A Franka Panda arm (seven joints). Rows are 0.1 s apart.
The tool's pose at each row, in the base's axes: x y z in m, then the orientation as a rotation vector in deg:
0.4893, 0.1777, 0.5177, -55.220, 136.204, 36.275
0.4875, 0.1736, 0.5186, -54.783, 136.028, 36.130
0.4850, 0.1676, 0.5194, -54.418, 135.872, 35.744
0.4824, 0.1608, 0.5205, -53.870, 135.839, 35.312
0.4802, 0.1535, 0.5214, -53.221, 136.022, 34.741
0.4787, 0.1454, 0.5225, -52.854, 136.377, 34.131
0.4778, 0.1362, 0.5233, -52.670, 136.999, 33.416
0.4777, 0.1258, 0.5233, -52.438, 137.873, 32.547
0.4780, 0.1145, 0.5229, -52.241, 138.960, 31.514
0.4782, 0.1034, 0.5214, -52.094, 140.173, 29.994
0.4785, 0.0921, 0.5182, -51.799, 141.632, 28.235
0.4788, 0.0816, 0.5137, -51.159, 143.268, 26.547
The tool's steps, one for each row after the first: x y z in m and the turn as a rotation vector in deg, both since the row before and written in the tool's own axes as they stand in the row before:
0.0027, -0.0011, -0.0035, 0.247, -0.328, 0.139
0.0041, -0.0019, -0.0048, 0.396, -0.259, 0.052
0.0043, -0.0023, -0.0055, 0.471, -0.229, 0.200
0.0044, -0.0030, -0.0055, 0.579, -0.074, 0.319
0.0042, -0.0041, -0.0059, 0.507, 0.199, 0.220
0.0045, -0.0054, -0.0060, 0.500, 0.518, 0.202
0.0051, -0.0070, -0.0058, 0.593, 0.732, 0.300
0.0056, -0.0081, -0.0057, 0.670, 0.950, 0.330
0.0062, -0.0082, -0.0045, 0.976, 1.133, 0.249
0.0072, -0.0088, -0.0029, 1.138, 1.326, 0.387
0.0075, -0.0085, -0.0011, 1.135, 1.360, 0.678

